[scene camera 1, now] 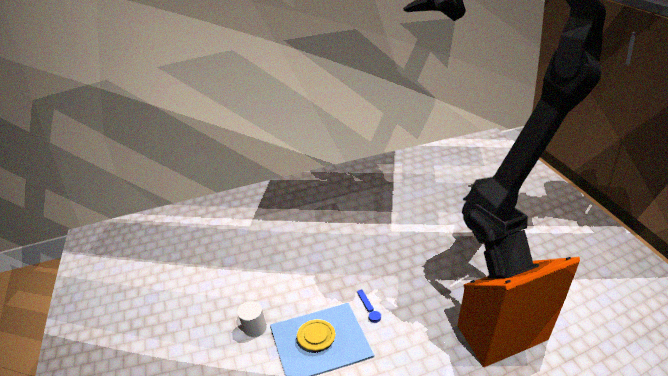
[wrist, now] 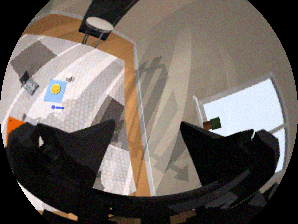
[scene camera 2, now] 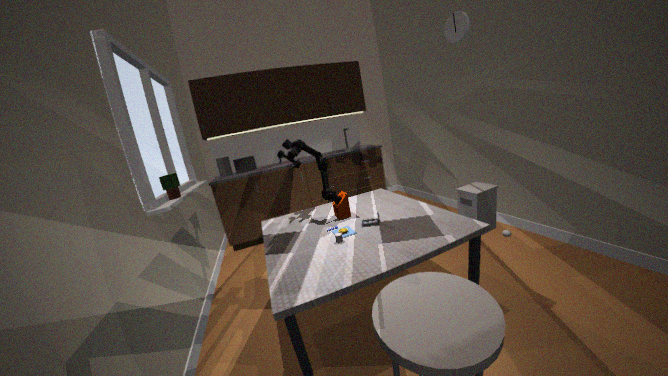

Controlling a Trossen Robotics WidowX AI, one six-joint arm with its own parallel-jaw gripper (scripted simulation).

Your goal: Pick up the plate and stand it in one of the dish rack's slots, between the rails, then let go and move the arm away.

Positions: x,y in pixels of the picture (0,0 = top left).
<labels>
A yellow plate (scene camera 1: pixel 316 334): 0.79 m from the lens. A cup (scene camera 1: pixel 251 316): 0.79 m from the lens.
</labels>
